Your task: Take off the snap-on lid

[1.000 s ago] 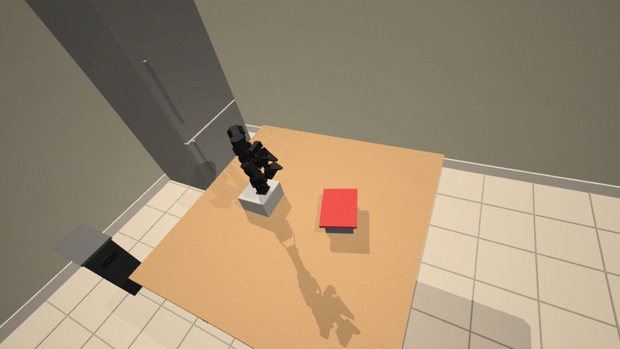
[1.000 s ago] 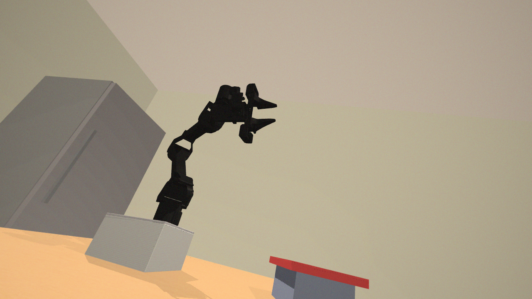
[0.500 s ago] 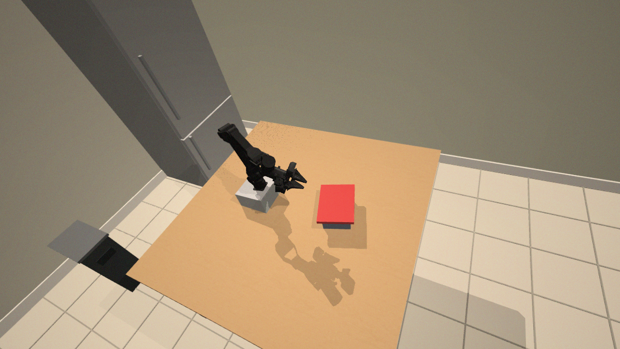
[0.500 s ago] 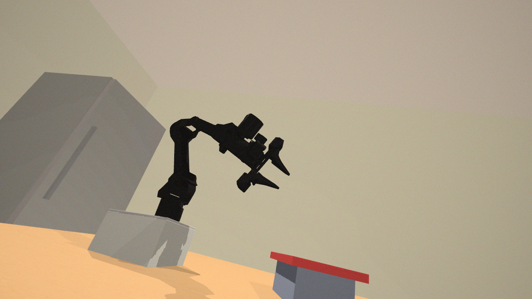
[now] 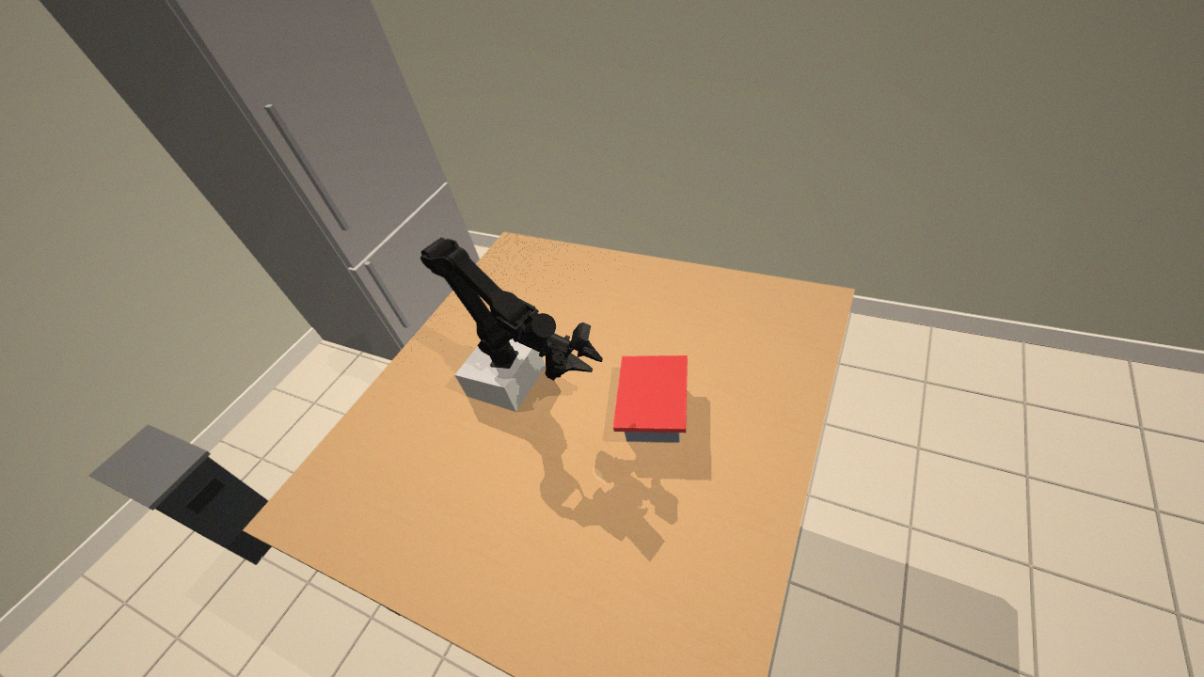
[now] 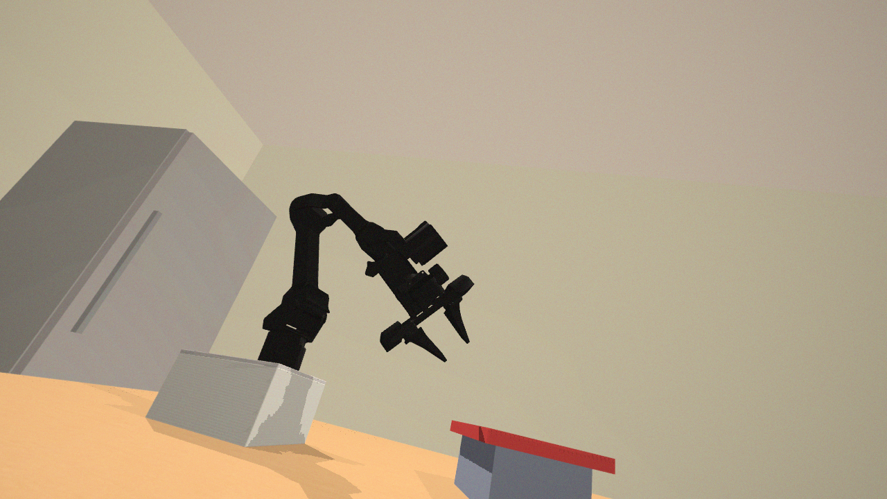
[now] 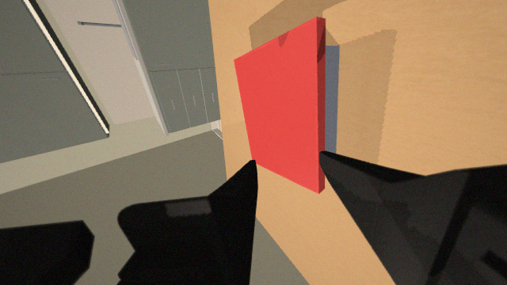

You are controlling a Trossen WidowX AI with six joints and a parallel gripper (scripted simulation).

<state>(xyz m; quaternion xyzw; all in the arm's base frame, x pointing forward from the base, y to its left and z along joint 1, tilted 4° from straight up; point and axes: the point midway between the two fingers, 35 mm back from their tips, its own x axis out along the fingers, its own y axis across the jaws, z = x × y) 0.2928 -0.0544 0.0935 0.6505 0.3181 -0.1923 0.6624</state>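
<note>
Now: the red lid 12 cm ahead of my gripper tip, 2 cm to the left of it and 11 cm below it. From my gripper tip the other things lie so: grey storage box 12 cm ahead, 2 cm to the left, 15 cm below.
</note>
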